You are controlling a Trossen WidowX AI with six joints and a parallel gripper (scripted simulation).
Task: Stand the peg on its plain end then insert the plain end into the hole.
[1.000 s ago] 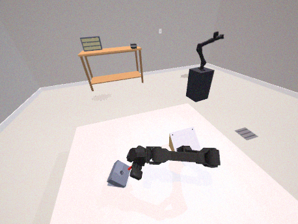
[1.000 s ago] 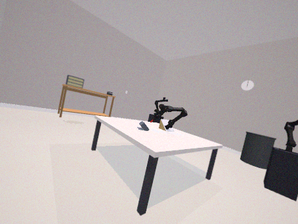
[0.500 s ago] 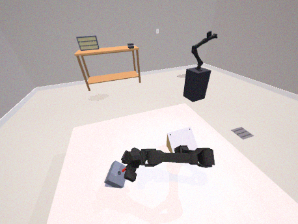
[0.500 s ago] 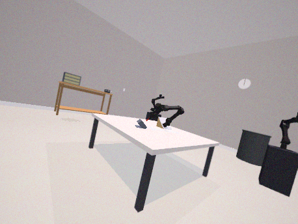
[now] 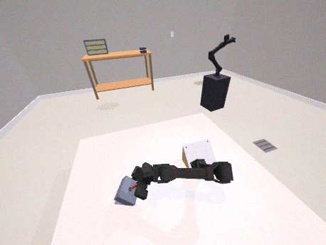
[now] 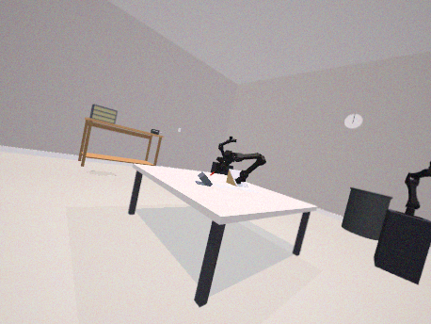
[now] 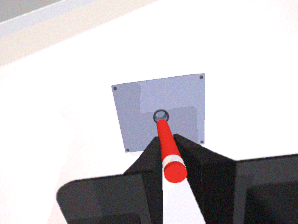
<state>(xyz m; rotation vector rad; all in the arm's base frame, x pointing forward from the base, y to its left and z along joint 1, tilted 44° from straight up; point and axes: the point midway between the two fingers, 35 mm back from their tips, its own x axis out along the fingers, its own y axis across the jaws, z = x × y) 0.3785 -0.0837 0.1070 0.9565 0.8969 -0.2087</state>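
My gripper tip is now 80 mm above the grey sloped panel, 50 mm short of it and 40 mm to the left of it. From my gripper tip the other things lie so: red peg: 10 mm to the left, 10 mm behind, 10 mm above.
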